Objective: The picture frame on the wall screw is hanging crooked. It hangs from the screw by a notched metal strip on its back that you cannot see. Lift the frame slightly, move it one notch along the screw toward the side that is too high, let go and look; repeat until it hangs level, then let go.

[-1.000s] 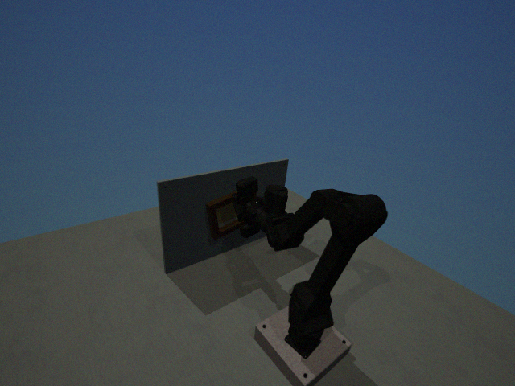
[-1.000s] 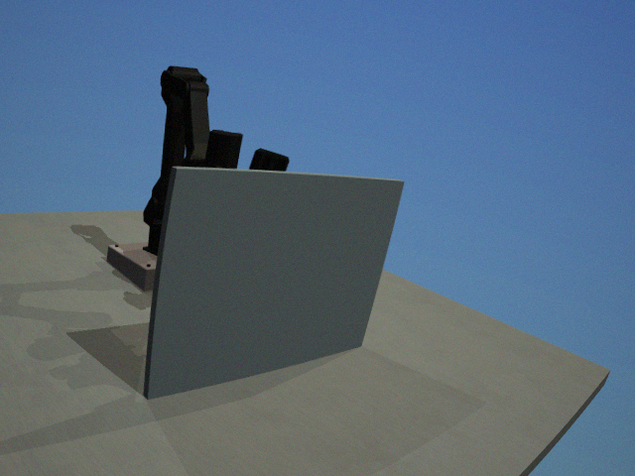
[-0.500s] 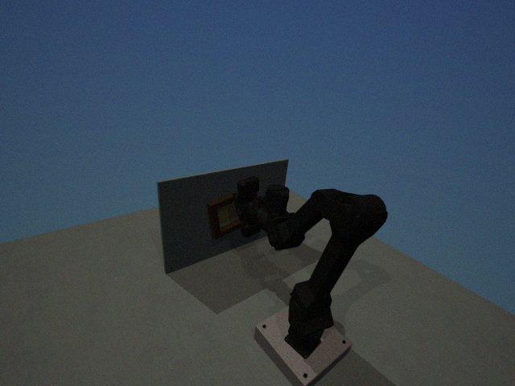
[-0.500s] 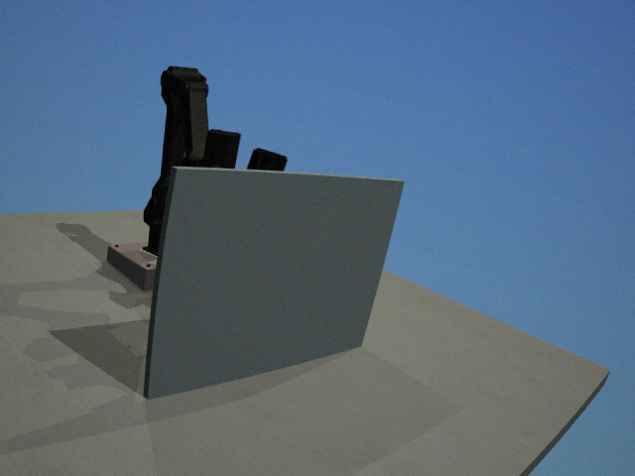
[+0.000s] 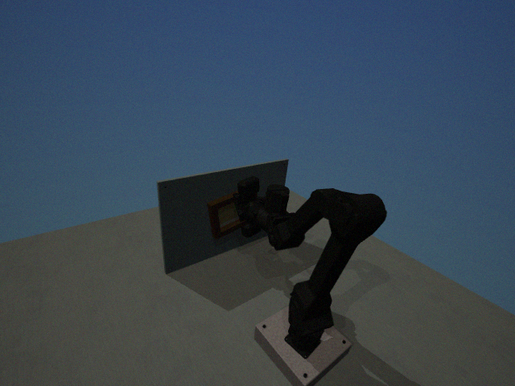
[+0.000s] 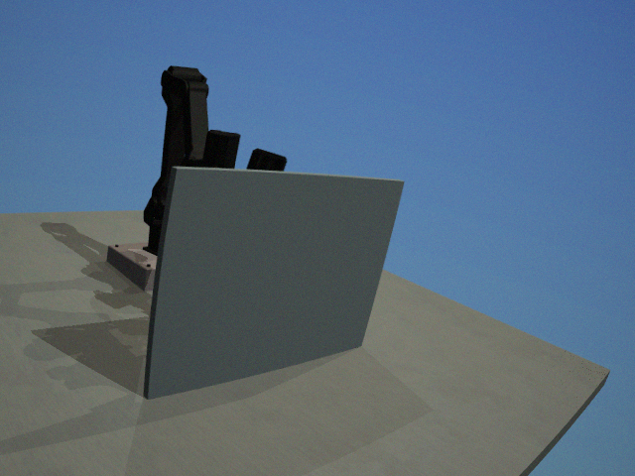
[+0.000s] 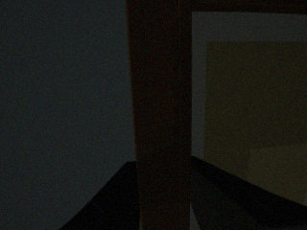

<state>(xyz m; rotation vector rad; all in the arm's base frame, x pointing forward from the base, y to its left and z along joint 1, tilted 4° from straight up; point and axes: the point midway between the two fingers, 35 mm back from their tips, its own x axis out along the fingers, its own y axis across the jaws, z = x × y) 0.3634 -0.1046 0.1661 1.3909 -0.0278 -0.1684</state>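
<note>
Now: the picture frame 5 cm below my gripper tip, 1 cm to the right of it and 1 cm ahead of it. The rest, counted from my gripper tip: grey wall panel 7 cm below, 2 cm ahead, 1 cm to the right.
</note>
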